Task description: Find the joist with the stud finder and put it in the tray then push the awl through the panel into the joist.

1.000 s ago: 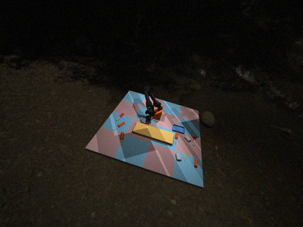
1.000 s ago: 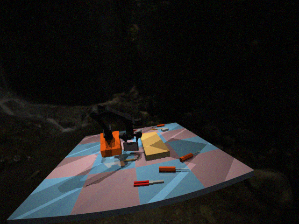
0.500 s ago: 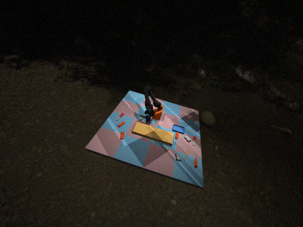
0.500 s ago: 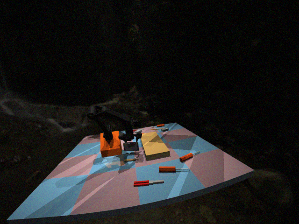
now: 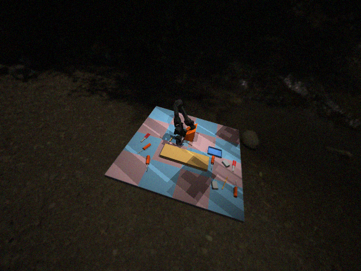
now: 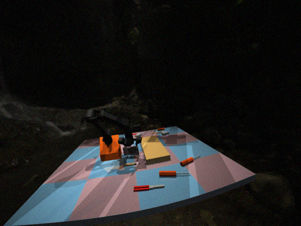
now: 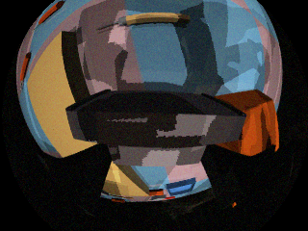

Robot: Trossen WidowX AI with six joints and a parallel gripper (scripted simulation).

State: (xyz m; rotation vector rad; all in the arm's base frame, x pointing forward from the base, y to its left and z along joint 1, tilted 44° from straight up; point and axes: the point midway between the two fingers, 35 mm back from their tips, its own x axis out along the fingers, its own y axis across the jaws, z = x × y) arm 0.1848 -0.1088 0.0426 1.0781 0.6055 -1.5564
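Right now the stud finder is 1 cm behind my gripper tip. Also, from my gripper tip: awl 14 cm to the right, 7 cm below, 1 cm behind; then blue tray 41 cm to the left, 6 cm below, 1 cm behind.
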